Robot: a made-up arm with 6 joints. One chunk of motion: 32 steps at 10 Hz.
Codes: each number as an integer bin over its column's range. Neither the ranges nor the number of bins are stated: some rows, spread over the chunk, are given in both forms.
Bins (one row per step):
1: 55 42 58 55 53 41
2: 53 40 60 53 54 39
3: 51 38 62 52 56 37
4: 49 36 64 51 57 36
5: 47 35 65 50 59 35
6: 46 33 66 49 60 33
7: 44 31 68 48 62 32
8: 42 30 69 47 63 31
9: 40 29 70 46 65 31
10: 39 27 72 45 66 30
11: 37 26 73 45 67 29
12: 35 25 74 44 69 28
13: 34 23 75 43 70 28
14: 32 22 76 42 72 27
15: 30 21 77 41 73 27
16: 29 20 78 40 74 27
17: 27 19 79 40 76 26
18: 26 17 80 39 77 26
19: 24 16 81 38 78 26
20: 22 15 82 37 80 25
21: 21 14 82 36 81 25
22: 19 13 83 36 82 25
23: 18 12 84 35 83 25
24: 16 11 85 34 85 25
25: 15 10 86 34 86 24
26: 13 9 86 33 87 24
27: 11 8 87 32 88 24
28: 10 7 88 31 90 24
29: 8 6 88 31 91 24
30: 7 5 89 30 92 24
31: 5 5 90 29 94 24
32: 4 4 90 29 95 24
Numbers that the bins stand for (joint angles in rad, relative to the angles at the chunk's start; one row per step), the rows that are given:
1: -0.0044 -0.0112 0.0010 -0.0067 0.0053 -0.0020
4: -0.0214 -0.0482 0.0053 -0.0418 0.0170 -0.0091
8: -0.0412 -0.0852 0.0088 -0.0770 0.0345 -0.0162
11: -0.0554 -0.1098 0.0116 -0.0945 0.0463 -0.0190
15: -0.0752 -0.1406 0.0144 -0.1297 0.0638 -0.0218
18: -0.0865 -0.1653 0.0166 -0.1473 0.0756 -0.0232
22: -0.1063 -0.1899 0.0187 -0.1736 0.0902 -0.0246
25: -0.1176 -0.2084 0.0208 -0.1912 0.1019 -0.0261
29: -0.1374 -0.2330 0.0222 -0.2176 0.1166 -0.0261
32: -0.1487 -0.2454 0.0236 -0.2352 0.1283 -0.0261
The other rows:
2: -0.0101 -0.0235 0.0024 -0.0242 0.0082 -0.0048
3: -0.0158 -0.0359 0.0038 -0.0330 0.0140 -0.0077
5: -0.0271 -0.0543 0.0060 -0.0506 0.0228 -0.0105
6: -0.0299 -0.0667 0.0067 -0.0594 0.0258 -0.0133
7: -0.0356 -0.0790 0.0081 -0.0682 0.0316 -0.0147
9: -0.0469 -0.0913 0.0095 -0.0858 0.0404 -0.0162
10: -0.0497 -0.1036 0.0109 -0.0945 0.0433 -0.0176
12: -0.0610 -0.1160 0.0123 -0.1033 0.0521 -0.0204
13: -0.0638 -0.1283 0.0130 -0.1121 0.0551 -0.0204
14: -0.0695 -0.1344 0.0137 -0.1209 0.0609 -0.0218
16: -0.0780 -0.1468 0.0152 -0.1385 0.0668 -0.0218
17: -0.0836 -0.1529 0.0159 -0.1385 0.0726 -0.0232
19: -0.0921 -0.1714 0.0173 -0.1561 0.0785 -0.0232
20: -0.0978 -0.1776 0.0180 -0.1648 0.0843 -0.0246
21: -0.1006 -0.1837 0.0180 -0.1736 0.0873 -0.0246
23: -0.1091 -0.1961 0.0194 -0.1824 0.0931 -0.0246
24: -0.1147 -0.2022 0.0201 -0.1912 0.0990 -0.0246
26: -0.1232 -0.2145 0.0208 -0.2000 0.1048 -0.0261
27: -0.1289 -0.2207 0.0215 -0.2088 0.1078 -0.0261
28: -0.1317 -0.2269 0.0222 -0.2176 0.1136 -0.0261
30: -0.1402 -0.2392 0.0229 -0.2264 0.1195 -0.0261
31: -0.1459 -0.2392 0.0236 -0.2352 0.1254 -0.0261

